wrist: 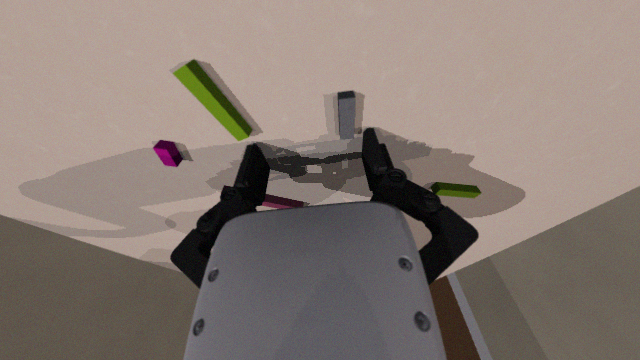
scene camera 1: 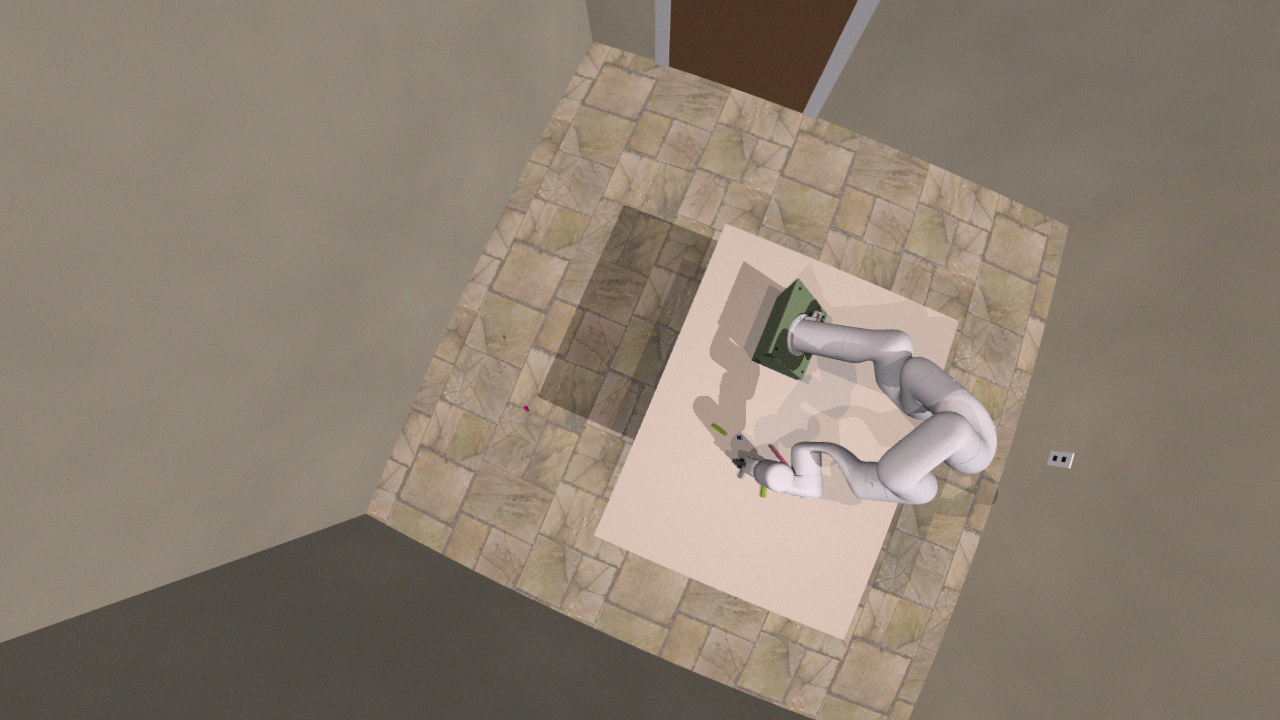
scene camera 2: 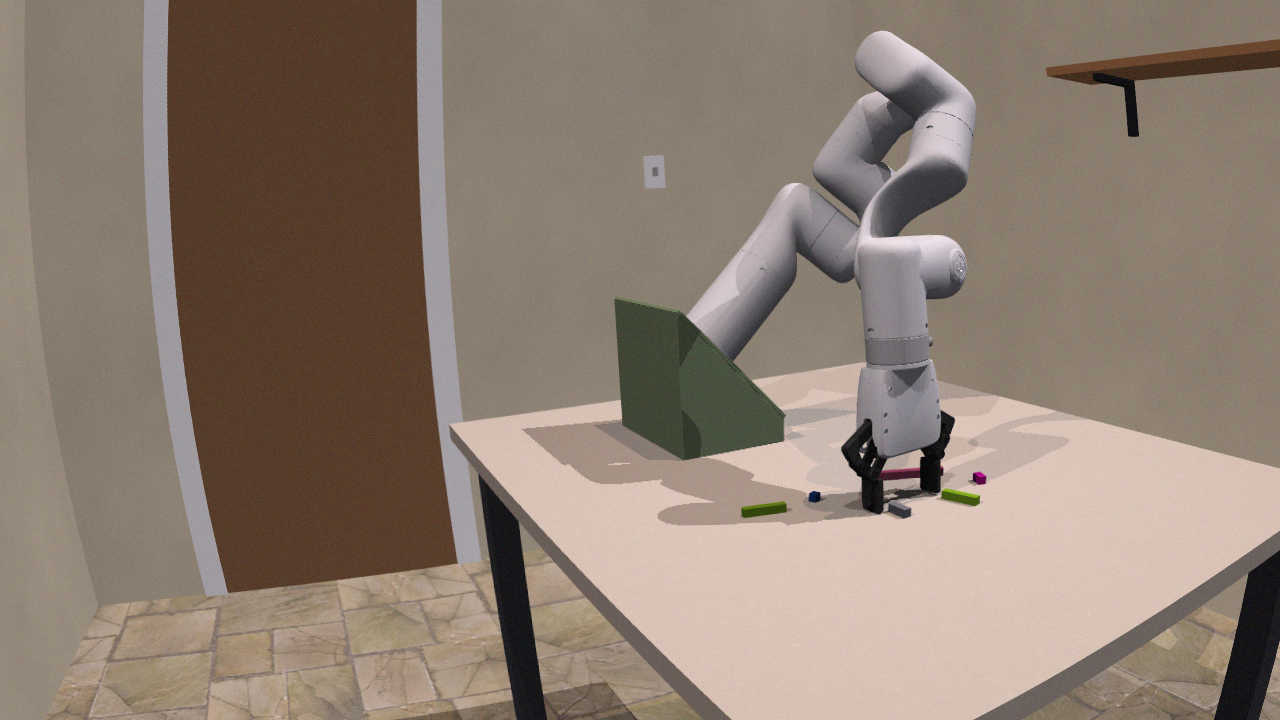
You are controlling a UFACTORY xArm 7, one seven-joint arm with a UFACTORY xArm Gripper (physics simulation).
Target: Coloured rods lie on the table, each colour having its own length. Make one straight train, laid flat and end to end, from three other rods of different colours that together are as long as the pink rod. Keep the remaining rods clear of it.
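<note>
My gripper is open and empty, low over the table, its fingertips close behind the short grey rod. The long pink rod lies flat behind the gripper, partly hidden. One lime rod lies to the right in scene camera 2, with a small magenta rod behind it. Another lime rod lies to the left, near a tiny blue rod. The rods on the table lie apart.
Another small magenta piece lies on the tiled floor, off the table. The green base block of the arm stands at the back of the table. The arm's shadow falls across several rods.
</note>
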